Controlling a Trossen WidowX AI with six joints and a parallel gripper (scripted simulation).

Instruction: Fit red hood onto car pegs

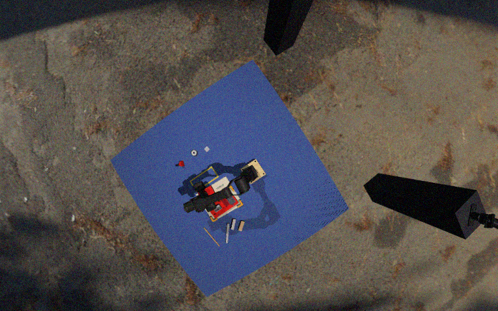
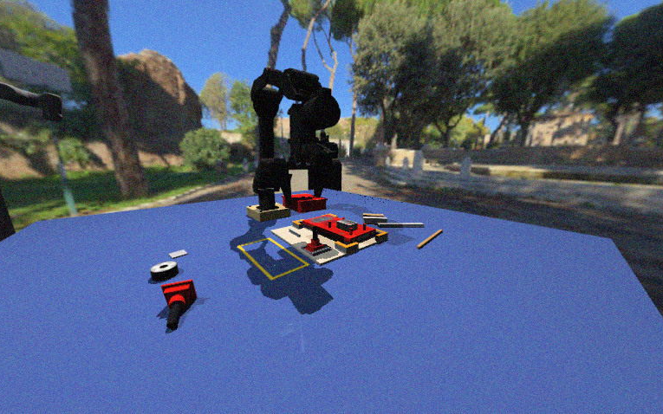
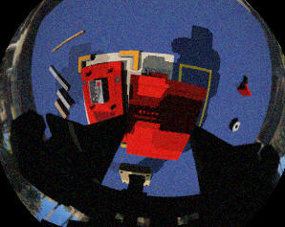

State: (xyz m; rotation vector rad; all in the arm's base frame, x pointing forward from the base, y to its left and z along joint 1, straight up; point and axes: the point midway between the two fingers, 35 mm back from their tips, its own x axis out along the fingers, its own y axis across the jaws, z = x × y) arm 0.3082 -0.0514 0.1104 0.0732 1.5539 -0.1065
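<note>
My gripper tip is now 2 cm short of the grey engine block, 13 cm to the right of it and 9 cm above it. Round my gripper tip: red hood: right at my gripper tip; grey plate: 15 cm behind, 24 cm to the right, 11 cm below; wooden stick: 20 cm ahead, 28 cm to the left, 11 cm below.
</note>
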